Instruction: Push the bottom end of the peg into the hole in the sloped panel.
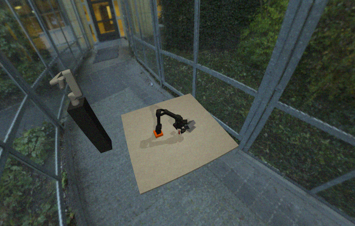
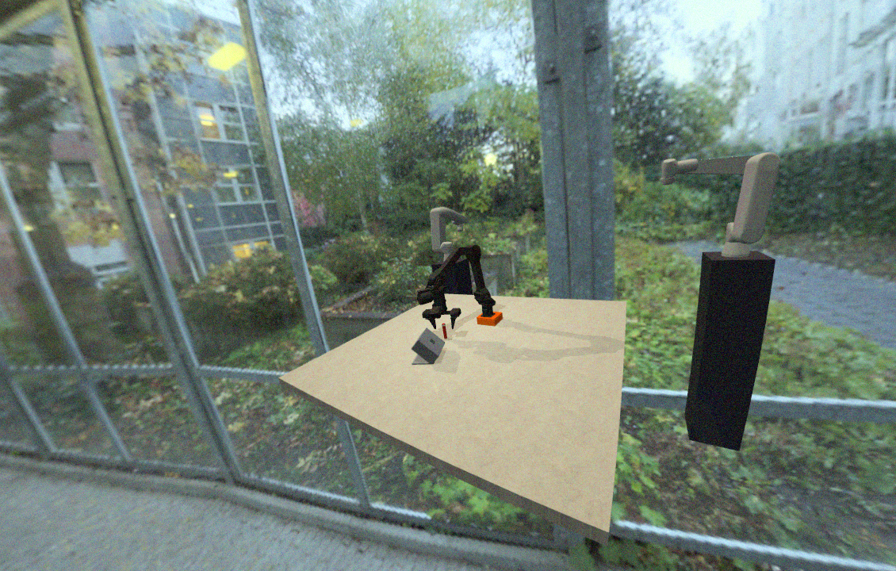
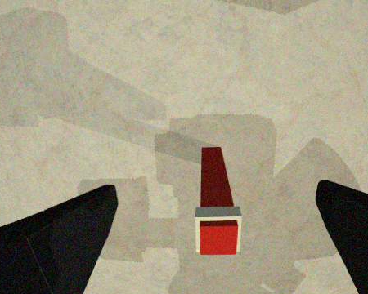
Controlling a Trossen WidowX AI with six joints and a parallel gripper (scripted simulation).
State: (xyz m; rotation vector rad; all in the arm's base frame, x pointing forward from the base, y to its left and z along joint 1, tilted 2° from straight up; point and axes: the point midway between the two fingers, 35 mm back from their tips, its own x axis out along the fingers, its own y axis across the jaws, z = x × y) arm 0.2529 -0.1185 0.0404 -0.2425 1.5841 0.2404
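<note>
Right now the red square peg is right at my gripper tip. Round my gripper tip: grey sloped panel: 180 mm ahead, 40 mm to the left.
</note>
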